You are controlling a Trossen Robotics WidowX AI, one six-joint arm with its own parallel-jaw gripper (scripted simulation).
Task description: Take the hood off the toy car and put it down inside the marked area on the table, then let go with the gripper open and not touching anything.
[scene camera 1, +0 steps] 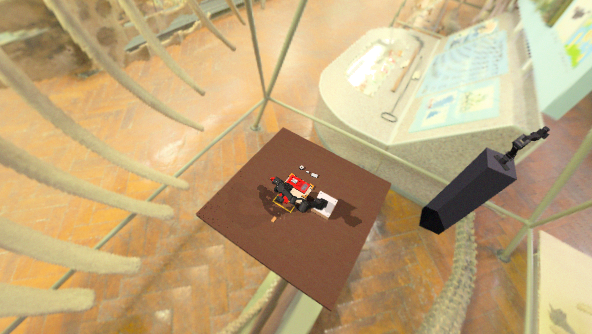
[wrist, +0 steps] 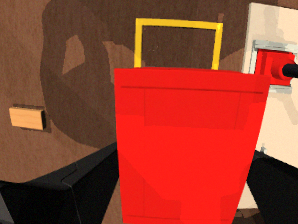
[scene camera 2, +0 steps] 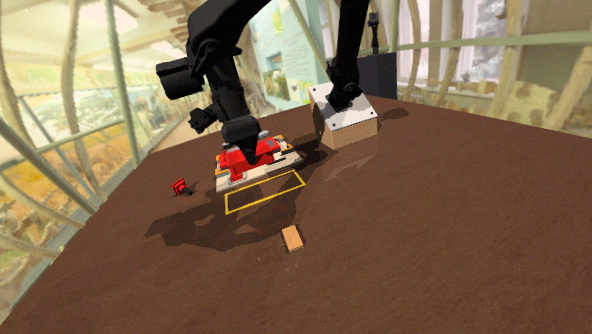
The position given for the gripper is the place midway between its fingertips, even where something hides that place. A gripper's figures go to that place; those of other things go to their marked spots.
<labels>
The gripper (wrist: 182,151): 10 cm from the lens. A red hood (wrist: 186,137) is 8 cm from the lens.
</labels>
